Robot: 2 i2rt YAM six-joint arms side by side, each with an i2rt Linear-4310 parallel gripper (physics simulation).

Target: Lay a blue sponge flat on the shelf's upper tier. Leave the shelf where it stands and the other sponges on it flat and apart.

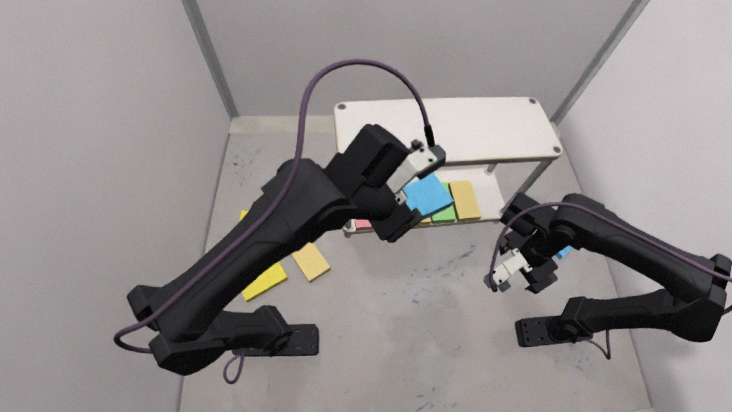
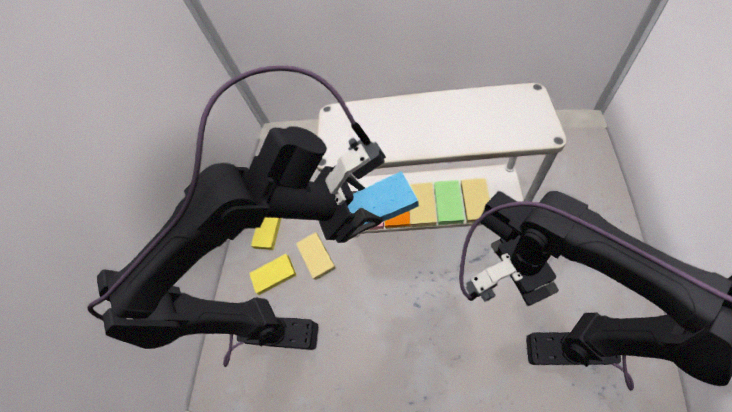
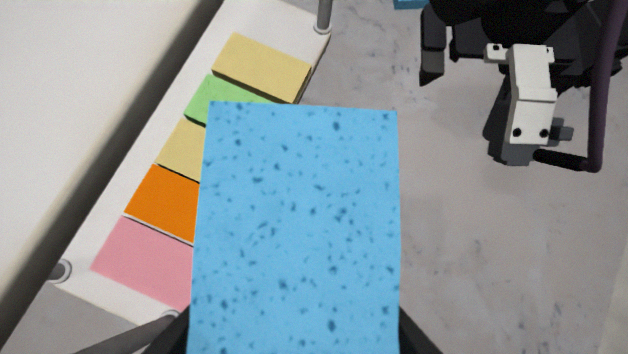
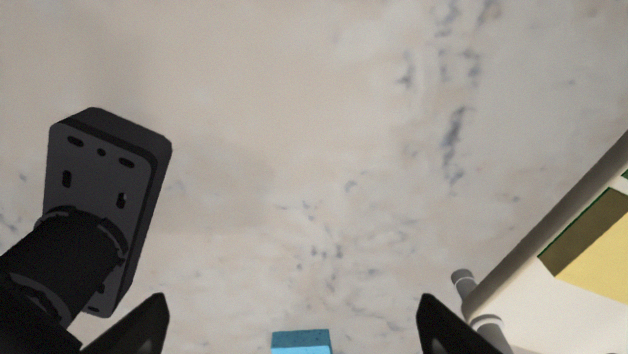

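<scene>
My left gripper (image 3: 295, 314) is shut on a blue sponge (image 1: 429, 195) (image 2: 386, 198) (image 3: 300, 225), gripping its long sides near one end. The sponge is in the air at the shelf's front side and hides part of the lower tier. The shelf's white upper tier (image 1: 486, 127) (image 2: 445, 122) (image 3: 60, 100) shows no sponge on it. On the lower tier lie a pink (image 3: 145, 260), an orange (image 3: 162, 200), a tan (image 3: 182, 150), a green (image 2: 448, 202) and another tan sponge (image 2: 475, 198), flat in a row. My right gripper (image 4: 295, 304) is open and empty, right of the shelf's front.
A second blue sponge (image 1: 564, 251) (image 4: 302, 342) lies on the floor at the right, partly hidden by the right arm. Two yellow sponges (image 2: 272, 273) (image 2: 265, 233) and a tan sponge (image 2: 315, 255) lie on the floor at the left. Walls stand behind and at both sides.
</scene>
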